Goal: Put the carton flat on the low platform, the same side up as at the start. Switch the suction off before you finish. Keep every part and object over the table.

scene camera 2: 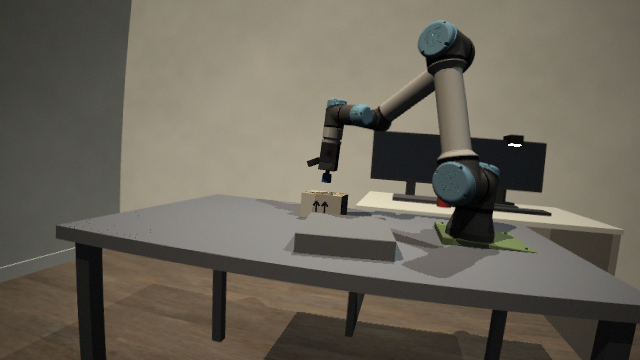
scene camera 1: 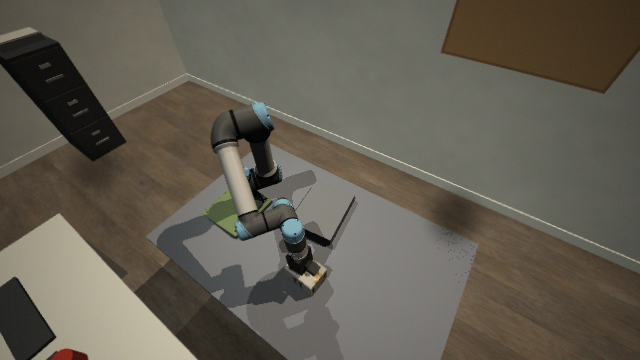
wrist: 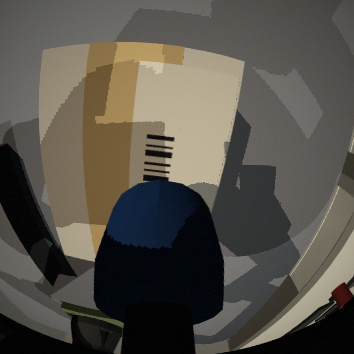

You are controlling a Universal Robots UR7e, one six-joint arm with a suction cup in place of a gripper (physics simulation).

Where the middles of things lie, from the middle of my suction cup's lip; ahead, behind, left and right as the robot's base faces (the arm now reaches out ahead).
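Labels:
The low platform [scene camera 2: 348,236] is 370 mm to the left of my suction cup, 120 mm behind it and 120 mm below it. With the carton [scene camera 2: 311,201] it is 100 mm below my suction cup and 20 mm to the left of it.

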